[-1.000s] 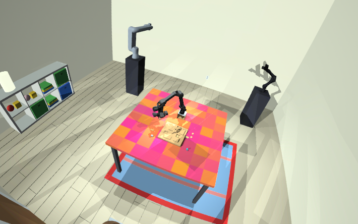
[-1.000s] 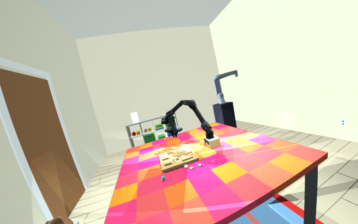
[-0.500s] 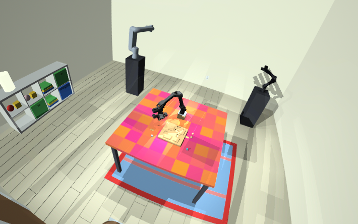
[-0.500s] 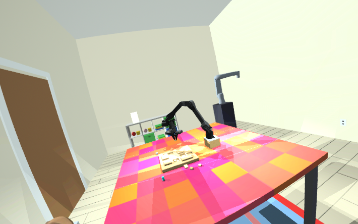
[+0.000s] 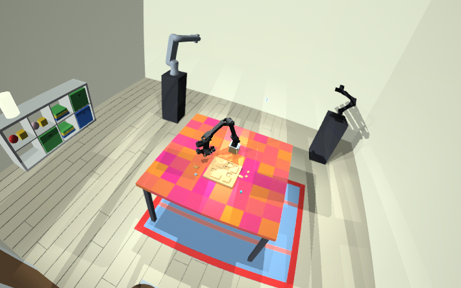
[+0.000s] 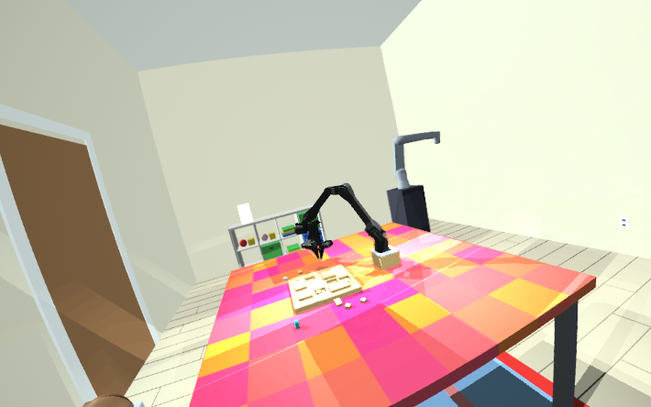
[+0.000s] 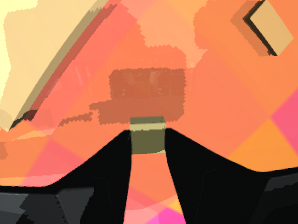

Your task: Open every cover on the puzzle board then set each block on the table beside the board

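Right now my gripper tip is 8 cm short of the tan wooden puzzle board, 24 cm to the right of it and 4 cm above it. Round my gripper tip: cyan block (24 cm ahead, 44 cm to the left, 5 cm below).
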